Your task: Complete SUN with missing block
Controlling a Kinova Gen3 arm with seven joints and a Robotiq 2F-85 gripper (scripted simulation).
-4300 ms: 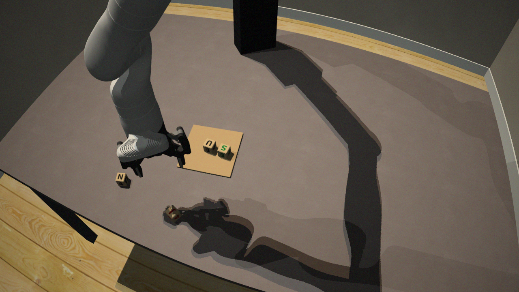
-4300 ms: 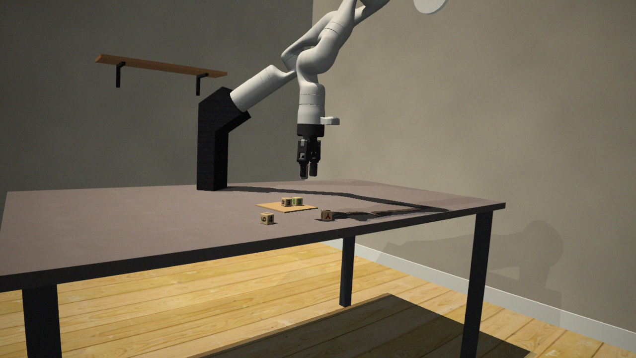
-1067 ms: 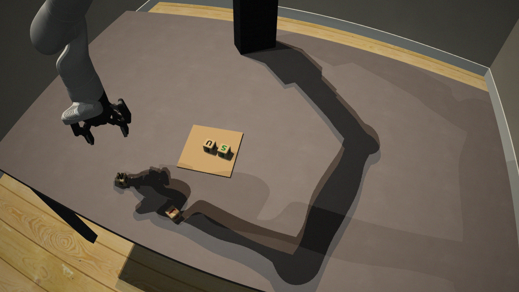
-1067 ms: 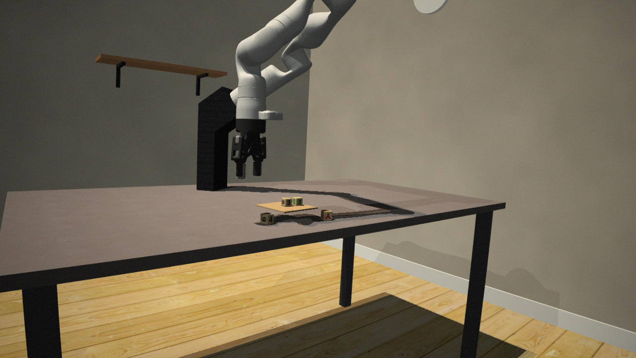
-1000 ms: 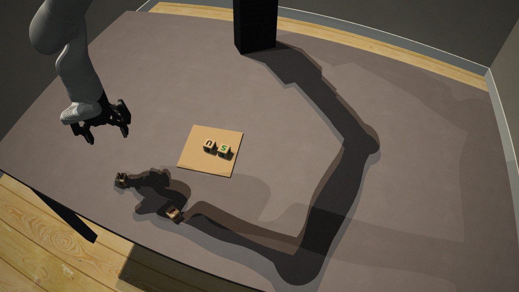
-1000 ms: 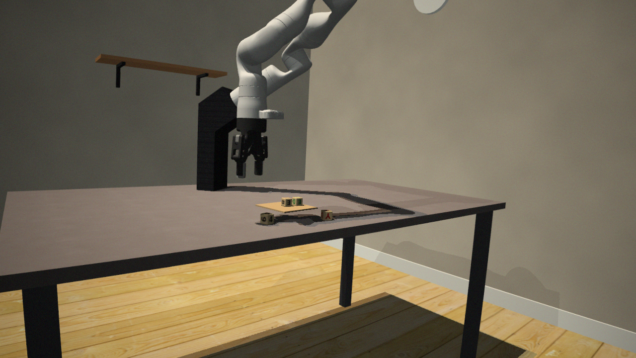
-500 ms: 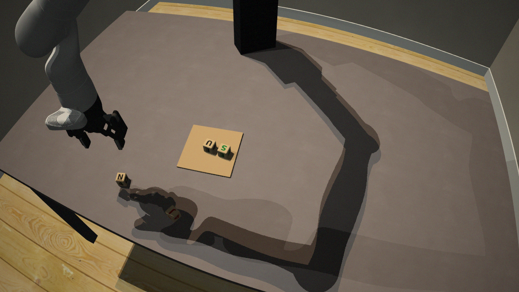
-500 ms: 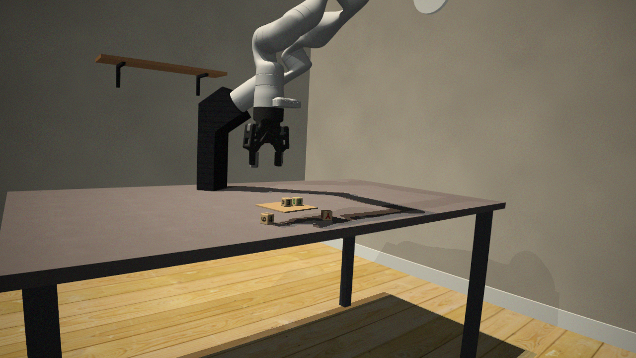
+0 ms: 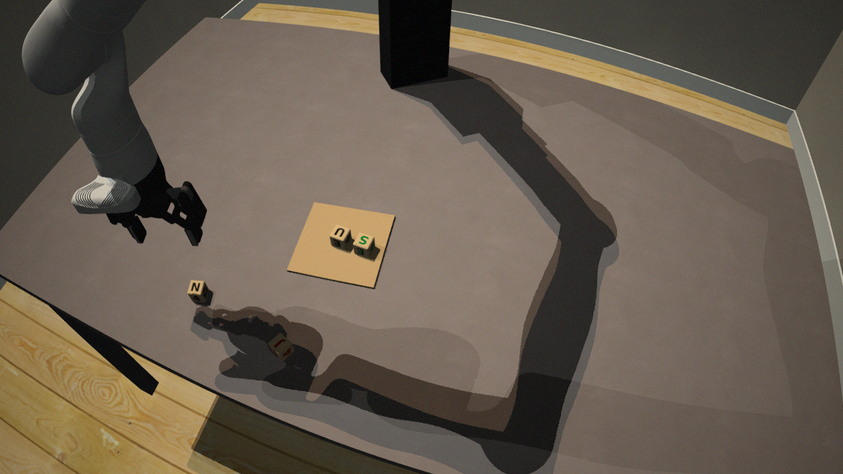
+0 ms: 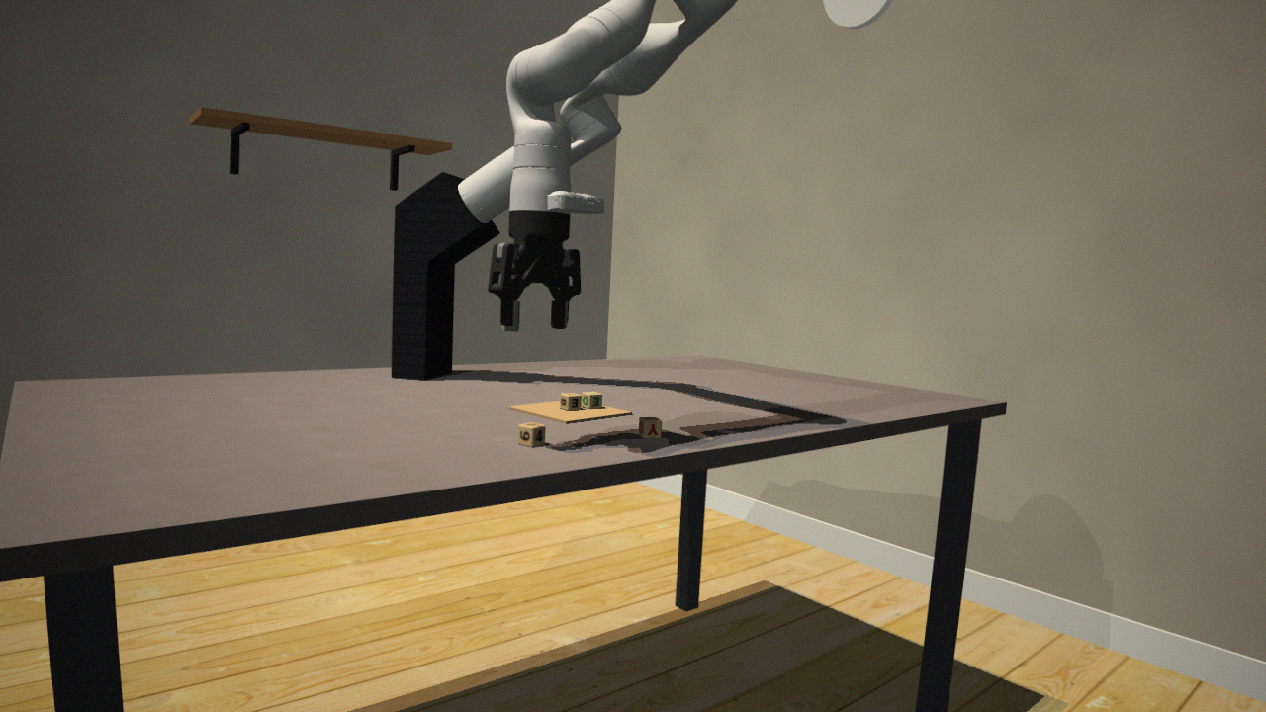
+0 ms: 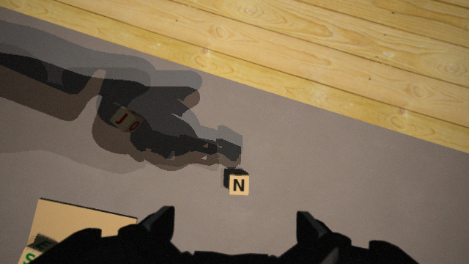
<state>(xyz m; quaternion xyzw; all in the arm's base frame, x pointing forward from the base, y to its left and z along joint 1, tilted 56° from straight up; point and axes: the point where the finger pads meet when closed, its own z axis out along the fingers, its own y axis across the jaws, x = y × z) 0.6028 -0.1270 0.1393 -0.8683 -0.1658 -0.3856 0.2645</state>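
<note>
My gripper is now 14 cm above the N block. From my hand the other things lie so: U block: 22 cm behind, 14 cm below, 11 cm to the left; S block: 23 cm behind, 15 cm to the left, 14 cm below; mat: 22 cm behind, 15 cm below, 11 cm to the left.
</note>
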